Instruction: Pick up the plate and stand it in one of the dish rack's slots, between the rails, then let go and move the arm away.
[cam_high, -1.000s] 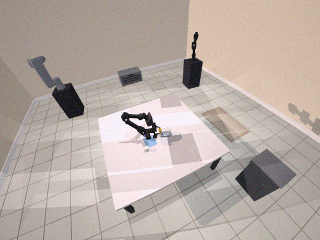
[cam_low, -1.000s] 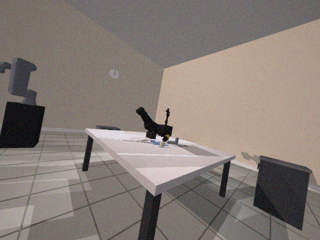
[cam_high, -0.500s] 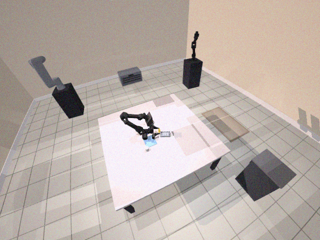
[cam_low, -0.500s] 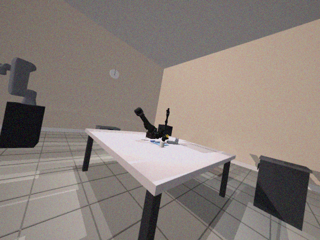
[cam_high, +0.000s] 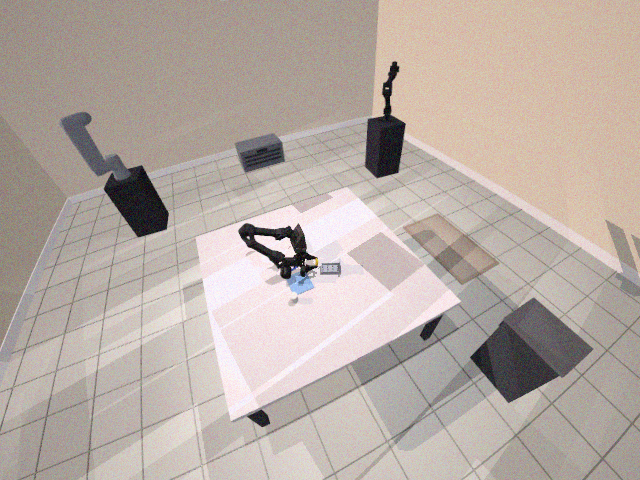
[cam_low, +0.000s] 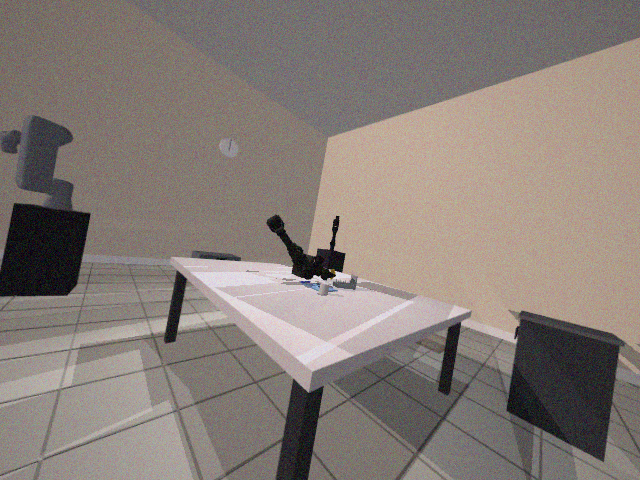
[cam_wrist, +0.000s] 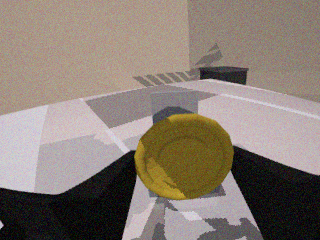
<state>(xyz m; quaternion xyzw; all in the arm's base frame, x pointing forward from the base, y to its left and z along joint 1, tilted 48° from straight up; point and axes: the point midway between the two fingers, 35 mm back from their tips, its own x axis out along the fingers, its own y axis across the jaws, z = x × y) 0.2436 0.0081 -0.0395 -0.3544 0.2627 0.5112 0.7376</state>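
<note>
Now: the grey dish rack 30 mm ahead of my gripper tip, 70 mm to the left of it and 40 mm below it. Round my gripper tip: blue mat 50 mm ahead, 140 mm to the right, 60 mm below; then blue spoon 60 mm behind, 160 mm to the right, 60 mm below; then yellow plate 10 mm to the right.
</note>
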